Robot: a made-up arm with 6 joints. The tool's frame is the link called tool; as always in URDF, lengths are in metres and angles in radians.
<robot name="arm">
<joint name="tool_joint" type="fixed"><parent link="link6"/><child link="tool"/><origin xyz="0 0 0" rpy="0 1.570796 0"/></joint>
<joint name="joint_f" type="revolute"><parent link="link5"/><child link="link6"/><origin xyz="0 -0.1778 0" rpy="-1.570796 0 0"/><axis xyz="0 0 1"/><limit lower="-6.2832" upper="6.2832"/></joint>
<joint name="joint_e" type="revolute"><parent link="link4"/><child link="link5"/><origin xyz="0 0 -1.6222" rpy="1.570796 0 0"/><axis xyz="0 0 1"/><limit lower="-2.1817" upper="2.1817"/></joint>
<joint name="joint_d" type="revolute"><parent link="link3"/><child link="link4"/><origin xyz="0 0.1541 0" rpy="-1.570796 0 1.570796"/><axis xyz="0 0 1"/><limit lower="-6.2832" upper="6.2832"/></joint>
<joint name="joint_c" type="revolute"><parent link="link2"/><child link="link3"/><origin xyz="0 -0.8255 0" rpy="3.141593 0 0"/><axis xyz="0 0 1"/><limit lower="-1.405" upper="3.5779"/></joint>
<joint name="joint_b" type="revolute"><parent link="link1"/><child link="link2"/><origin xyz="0.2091 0 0" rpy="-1.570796 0 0"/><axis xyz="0 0 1"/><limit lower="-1.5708" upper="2.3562"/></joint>
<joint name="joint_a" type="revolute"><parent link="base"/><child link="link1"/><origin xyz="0 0 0.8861"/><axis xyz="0 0 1"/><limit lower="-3.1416" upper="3.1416"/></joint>
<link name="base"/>
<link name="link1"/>
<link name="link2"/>
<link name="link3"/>
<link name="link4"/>
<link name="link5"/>
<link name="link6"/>
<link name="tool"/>
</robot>
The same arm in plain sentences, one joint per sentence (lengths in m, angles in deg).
The arm has six revolute joints in a row. What follows holds with every joint at zero, and every direction is one of the base frame's. Joint 1 is mounted 0.8861 m along +z from the base frame's origin and turns about +z, from -180 to 180 deg. Joint 2 is mounted 0.2091 m along +x from joint 1 and turns about +y, from -90 to 135 deg. Joint 3 is mounted 0.8255 m along +z from joint 2 and turns about -y, from -80.5 to 205 deg. Joint 4 is mounted 0.1541 m along +z from joint 3 and turns about -x, from -360 to 360 deg. Joint 5 is mounted 1.6222 m along +x from joint 4 and turns about -y, from -125 to 125 deg. Joint 6 is mounted 0.1778 m along +x from joint 5 and turns about -x, from -360 to 360 deg. The tool frame, which is the frame that the pose is given for, is mounted at the same point as joint 6; its axes are the base frame's turned by roll 0, pitch 0 and yaw 0 deg (as in URDF: about the fixed x, then y, then z).
